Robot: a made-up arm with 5 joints. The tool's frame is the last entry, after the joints. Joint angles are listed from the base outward. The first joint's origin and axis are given. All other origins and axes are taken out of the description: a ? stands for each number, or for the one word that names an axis. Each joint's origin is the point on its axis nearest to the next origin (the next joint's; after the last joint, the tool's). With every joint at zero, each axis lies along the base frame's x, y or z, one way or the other. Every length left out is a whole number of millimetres.
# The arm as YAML. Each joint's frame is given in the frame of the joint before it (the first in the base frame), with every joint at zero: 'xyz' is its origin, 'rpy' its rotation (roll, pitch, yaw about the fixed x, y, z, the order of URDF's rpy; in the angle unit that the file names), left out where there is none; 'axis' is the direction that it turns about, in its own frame. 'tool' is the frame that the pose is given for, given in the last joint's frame.
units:
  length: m
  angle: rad
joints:
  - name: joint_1
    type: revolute
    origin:
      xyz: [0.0, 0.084, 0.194]
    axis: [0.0, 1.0, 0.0]
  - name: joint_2
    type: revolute
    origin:
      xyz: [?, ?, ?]
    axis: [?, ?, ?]
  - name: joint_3
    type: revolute
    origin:
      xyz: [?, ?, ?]
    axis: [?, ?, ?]
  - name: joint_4
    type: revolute
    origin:
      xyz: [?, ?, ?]
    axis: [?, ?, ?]
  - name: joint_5
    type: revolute
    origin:
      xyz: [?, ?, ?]
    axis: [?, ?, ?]
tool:
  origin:
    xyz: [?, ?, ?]
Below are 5 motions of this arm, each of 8 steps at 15 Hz.
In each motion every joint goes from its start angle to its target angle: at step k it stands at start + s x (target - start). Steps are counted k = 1, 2, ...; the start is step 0. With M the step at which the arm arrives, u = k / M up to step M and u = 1 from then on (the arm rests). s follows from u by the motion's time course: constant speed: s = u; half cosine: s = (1 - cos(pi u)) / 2; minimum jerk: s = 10 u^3 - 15 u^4 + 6 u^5.
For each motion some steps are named. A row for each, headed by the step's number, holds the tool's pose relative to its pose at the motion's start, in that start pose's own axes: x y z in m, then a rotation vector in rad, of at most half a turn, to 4 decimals.
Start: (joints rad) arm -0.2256 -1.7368 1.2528 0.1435 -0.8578
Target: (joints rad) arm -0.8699 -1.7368 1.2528 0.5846 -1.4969
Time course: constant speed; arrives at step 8
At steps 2, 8:
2: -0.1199 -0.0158 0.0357 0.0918 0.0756 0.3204
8: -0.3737 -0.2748 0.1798 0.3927 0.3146 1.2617

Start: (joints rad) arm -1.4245 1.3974 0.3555 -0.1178 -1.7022
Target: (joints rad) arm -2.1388 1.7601 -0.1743 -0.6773 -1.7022
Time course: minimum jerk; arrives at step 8
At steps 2, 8:
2: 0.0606 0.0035 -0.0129 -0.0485 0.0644 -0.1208
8: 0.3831 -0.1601 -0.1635 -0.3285 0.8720 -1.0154

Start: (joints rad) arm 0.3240 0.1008 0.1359 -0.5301 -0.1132
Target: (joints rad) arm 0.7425 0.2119 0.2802 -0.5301 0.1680
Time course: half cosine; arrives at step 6
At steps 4, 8:
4: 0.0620 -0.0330 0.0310 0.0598 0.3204 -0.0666
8: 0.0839 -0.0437 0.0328 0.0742 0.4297 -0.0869

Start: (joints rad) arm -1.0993 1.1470 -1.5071 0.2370 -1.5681
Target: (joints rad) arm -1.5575 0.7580 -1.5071 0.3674 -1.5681
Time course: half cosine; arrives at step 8
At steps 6, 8:
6: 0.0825 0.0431 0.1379 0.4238 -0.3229 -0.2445
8: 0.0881 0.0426 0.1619 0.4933 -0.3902 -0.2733

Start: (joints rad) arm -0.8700 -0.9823 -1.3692 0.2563 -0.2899
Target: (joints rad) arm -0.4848 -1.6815 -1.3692 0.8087 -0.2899
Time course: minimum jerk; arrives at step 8
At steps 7, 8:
7: 0.0231 0.0667 0.1643 0.5767 1.1024 -0.3151
8: 0.0252 0.0668 0.1670 0.5897 1.1183 -0.3193

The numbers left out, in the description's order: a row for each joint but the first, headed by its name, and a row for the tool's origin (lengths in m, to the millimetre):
joint_2: xyz -0.068 0.0 0.071, axis -1.0 0.0 0.0
joint_3: xyz 0.0 -0.093 0.016, axis 0.0 0.0 1.0
joint_4: xyz -0.09 -0.142 0.0, axis 0.0 1.0 0.0
joint_5: xyz -0.069 0.0 -0.118, axis 0.0 0.0 -1.0
tool: xyz 0.076 0.298 0.0

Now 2 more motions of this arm.
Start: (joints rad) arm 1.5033 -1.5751 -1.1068 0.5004 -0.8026
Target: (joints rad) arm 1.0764 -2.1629 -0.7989 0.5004 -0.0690
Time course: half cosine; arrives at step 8
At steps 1, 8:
1: -0.0020 -0.0060 0.0044 0.0109 0.0175 0.0014
8: 0.0105 -0.1609 0.0483 0.1081 0.5460 0.0238

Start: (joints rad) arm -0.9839 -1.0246 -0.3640 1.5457 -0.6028
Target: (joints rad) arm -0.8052 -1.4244 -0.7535 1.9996 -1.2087
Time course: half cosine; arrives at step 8
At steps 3, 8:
3: -0.0781 0.0277 0.0718 0.2642 0.0588 0.2955
8: -0.2226 -0.0893 0.2319 0.8880 0.0518 0.9885

